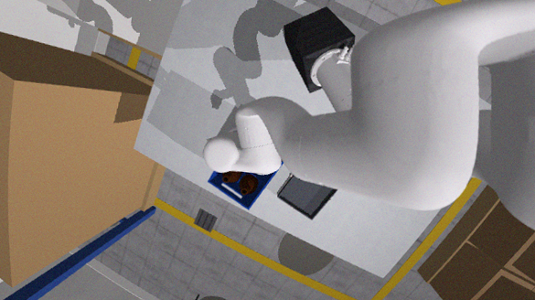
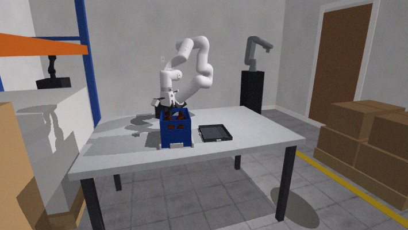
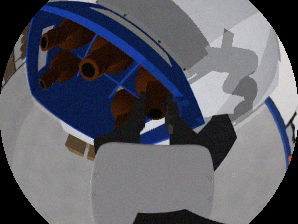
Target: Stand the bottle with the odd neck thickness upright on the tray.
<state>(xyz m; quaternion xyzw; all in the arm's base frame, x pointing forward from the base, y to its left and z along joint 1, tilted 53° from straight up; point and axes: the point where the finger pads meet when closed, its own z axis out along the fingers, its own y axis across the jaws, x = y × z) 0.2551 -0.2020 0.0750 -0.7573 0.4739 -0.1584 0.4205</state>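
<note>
The glass bottle is 7 cm below my hand. Also, from my hand: blue crate: 9 cm ahead, 4 cm to the left, 7 cm below; then dark tray: 8 cm ahead, 31 cm to the left, 15 cm below.
</note>
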